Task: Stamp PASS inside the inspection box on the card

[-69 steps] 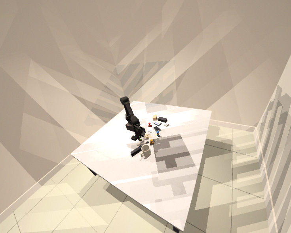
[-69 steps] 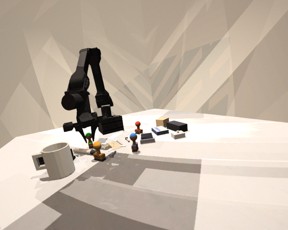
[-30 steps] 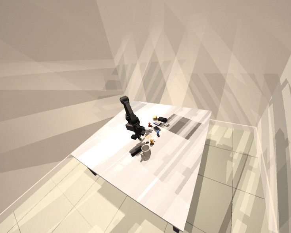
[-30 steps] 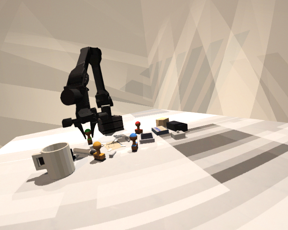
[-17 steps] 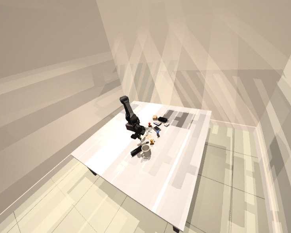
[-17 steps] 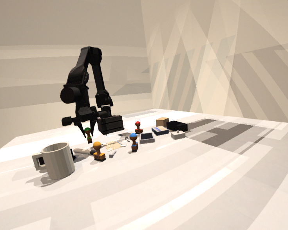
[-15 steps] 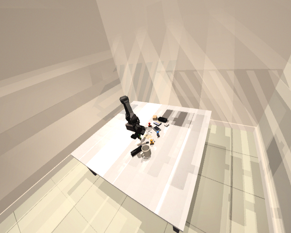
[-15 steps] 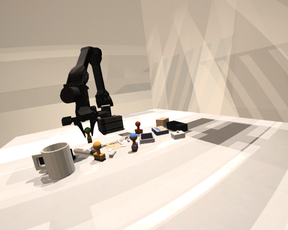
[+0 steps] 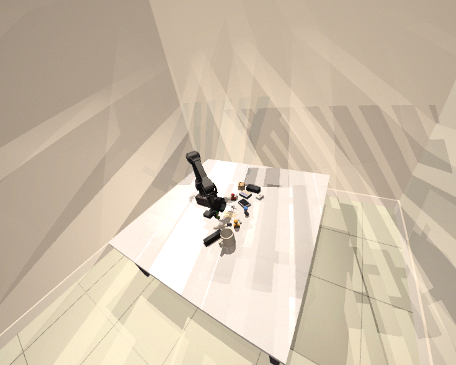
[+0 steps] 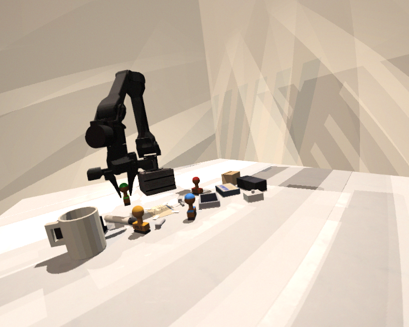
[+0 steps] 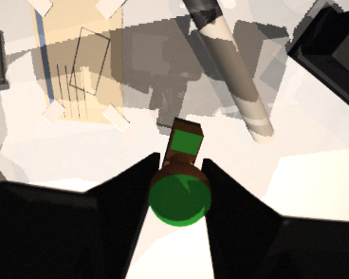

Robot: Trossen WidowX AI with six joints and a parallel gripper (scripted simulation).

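The ink pad is 90 mm ahead of my gripper tip, 230 mm to the left of it and 50 mm below it. Round my gripper tip: marker 70 mm ahead, 20 mm to the right, 50 mm below; then green-knobbed stamp right at my gripper tip; then card 40 mm ahead, 90 mm to the left, 60 mm below.
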